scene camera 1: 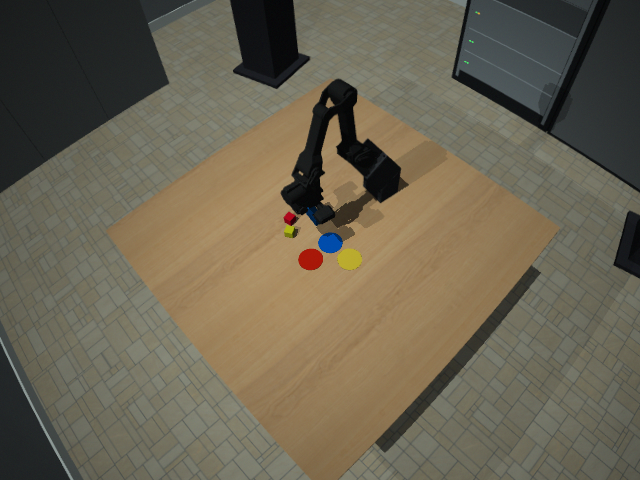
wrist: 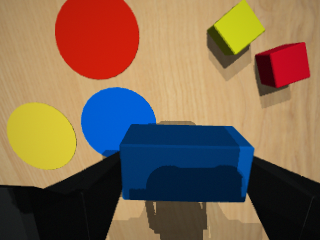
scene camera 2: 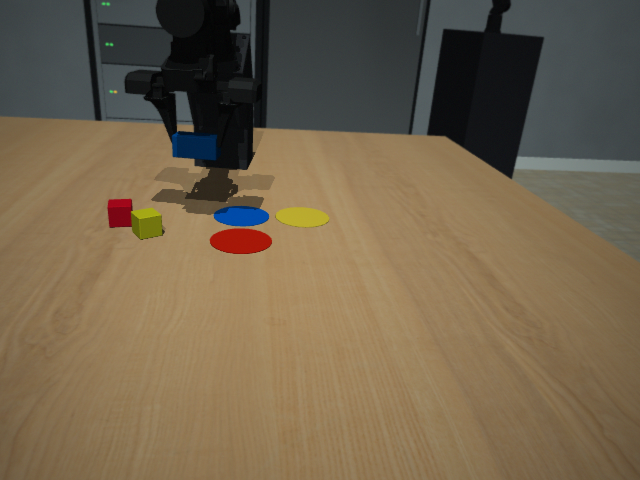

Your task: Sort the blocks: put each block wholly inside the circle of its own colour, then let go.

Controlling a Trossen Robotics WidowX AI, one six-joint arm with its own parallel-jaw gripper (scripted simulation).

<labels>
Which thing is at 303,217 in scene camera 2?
A yellow circle.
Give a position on a blue block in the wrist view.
188,163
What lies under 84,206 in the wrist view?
My gripper.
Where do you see a red circle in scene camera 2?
239,240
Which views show my gripper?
Scene camera 1, the wrist view and scene camera 2: all of them.
</labels>
